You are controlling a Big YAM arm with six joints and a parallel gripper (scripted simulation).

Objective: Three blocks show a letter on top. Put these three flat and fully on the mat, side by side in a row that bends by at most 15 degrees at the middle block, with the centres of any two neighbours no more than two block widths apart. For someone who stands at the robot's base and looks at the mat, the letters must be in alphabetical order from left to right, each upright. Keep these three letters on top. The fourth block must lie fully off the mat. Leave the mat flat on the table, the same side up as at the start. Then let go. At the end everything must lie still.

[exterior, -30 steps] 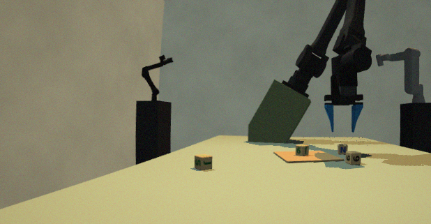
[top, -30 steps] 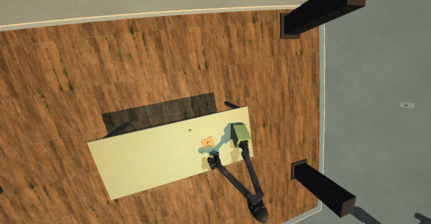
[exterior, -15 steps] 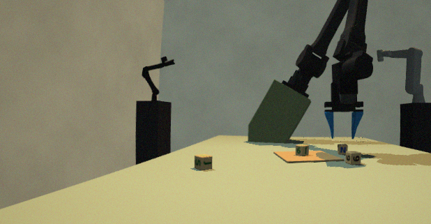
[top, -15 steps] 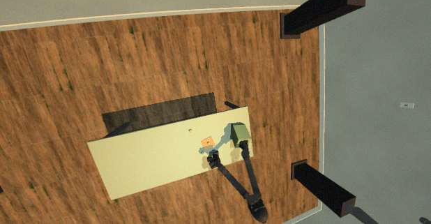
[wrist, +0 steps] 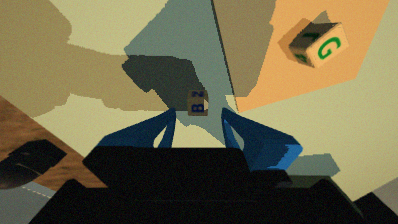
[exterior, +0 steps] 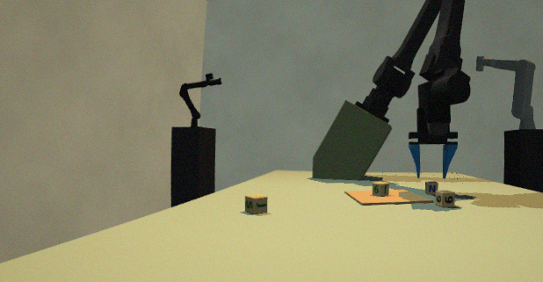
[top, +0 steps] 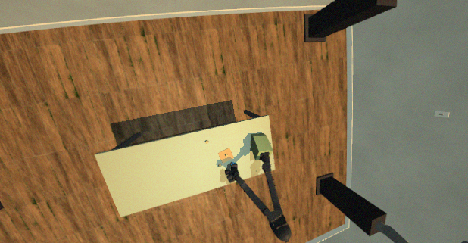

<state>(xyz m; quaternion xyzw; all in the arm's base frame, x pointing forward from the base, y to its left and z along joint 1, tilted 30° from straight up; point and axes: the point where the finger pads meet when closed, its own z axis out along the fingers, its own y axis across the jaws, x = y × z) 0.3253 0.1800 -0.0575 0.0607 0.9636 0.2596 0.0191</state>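
The block is 3 cm below my hand. The rest, counted from my hand: orange mat (6 cm ahead, 11 cm to the right, 4 cm below).
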